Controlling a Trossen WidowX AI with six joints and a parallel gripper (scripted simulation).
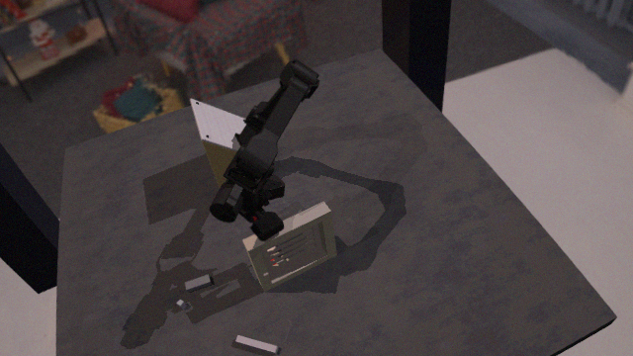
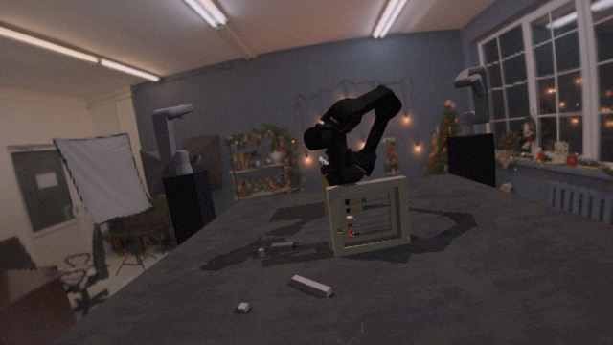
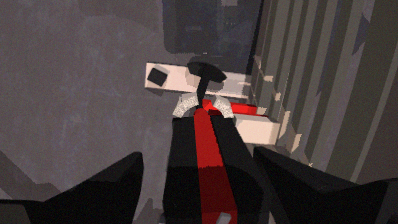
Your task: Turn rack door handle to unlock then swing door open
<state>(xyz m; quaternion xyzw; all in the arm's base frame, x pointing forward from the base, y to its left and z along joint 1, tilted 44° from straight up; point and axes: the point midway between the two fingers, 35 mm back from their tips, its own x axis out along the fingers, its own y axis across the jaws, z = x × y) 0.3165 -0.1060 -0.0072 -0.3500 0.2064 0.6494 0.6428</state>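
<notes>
Now: gripper tip 2 cm above the door handle and 1 cm to the right of it. Also, from my gripper tip: tiny cube 25 cm to the right, 11 cm below, 4 cm ahead.
</notes>
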